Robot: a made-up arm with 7 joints. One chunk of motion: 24 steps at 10 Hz.
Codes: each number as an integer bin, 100 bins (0 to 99) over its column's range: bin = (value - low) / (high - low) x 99, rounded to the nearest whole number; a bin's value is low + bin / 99 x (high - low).
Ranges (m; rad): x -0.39..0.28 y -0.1..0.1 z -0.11..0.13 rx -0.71..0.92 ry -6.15..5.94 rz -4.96..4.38
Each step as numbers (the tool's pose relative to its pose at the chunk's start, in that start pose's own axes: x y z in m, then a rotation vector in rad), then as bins.
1 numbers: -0.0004 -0.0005 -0.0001 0.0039 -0.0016 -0.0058
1 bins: 58 49 45 43 50 53
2 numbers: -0.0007 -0.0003 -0.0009 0.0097 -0.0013 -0.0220
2 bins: 58 49 45 44 50 52
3 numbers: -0.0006 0.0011 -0.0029 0.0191 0.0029 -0.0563
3 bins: 58 50 44 44 50 52
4 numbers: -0.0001 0.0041 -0.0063 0.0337 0.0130 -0.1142
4 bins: 58 52 43 45 50 51
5 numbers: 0.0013 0.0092 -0.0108 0.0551 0.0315 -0.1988
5 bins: 58 54 41 46 51 50
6 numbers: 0.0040 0.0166 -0.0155 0.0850 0.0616 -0.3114
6 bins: 58 58 39 48 51 49
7 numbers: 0.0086 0.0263 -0.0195 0.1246 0.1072 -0.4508
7 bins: 59 63 37 51 51 48
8 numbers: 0.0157 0.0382 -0.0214 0.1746 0.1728 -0.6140
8 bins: 60 68 37 54 52 46
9 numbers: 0.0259 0.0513 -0.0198 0.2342 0.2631 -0.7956
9 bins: 61 75 37 57 53 44
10 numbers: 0.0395 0.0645 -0.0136 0.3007 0.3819 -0.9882
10 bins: 63 81 40 61 53 42
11 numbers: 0.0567 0.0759 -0.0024 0.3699 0.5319 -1.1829
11 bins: 66 87 44 66 55 40
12 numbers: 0.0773 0.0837 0.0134 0.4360 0.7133 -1.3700
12 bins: 69 91 51 70 56 38
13 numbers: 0.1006 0.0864 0.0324 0.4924 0.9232 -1.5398
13 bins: 72 92 59 73 58 36
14 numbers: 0.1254 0.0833 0.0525 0.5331 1.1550 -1.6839
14 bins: 76 91 67 76 60 35
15 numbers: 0.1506 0.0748 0.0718 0.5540 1.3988 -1.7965
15 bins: 80 87 75 77 62 34
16 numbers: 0.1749 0.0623 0.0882 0.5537 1.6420 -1.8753
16 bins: 83 80 82 77 64 33
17 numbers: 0.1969 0.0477 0.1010 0.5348 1.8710 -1.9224
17 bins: 87 73 87 76 66 32
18 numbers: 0.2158 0.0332 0.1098 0.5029 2.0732 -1.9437
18 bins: 90 66 91 74 67 32
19 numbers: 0.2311 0.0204 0.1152 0.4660 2.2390 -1.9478
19 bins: 92 60 93 71 69 32
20 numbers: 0.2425 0.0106 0.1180 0.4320 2.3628 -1.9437
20 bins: 93 55 94 69 70 32
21 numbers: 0.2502 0.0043 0.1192 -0.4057 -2.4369 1.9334
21 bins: 95 52 95 18 30 73
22 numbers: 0.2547 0.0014 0.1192 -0.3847 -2.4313 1.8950
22 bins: 95 50 95 20 30 73
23 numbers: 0.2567 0.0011 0.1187 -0.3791 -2.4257 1.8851
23 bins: 96 50 94 20 30 73
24 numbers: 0.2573 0.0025 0.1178 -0.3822 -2.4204 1.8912
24 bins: 96 51 94 20 31 73
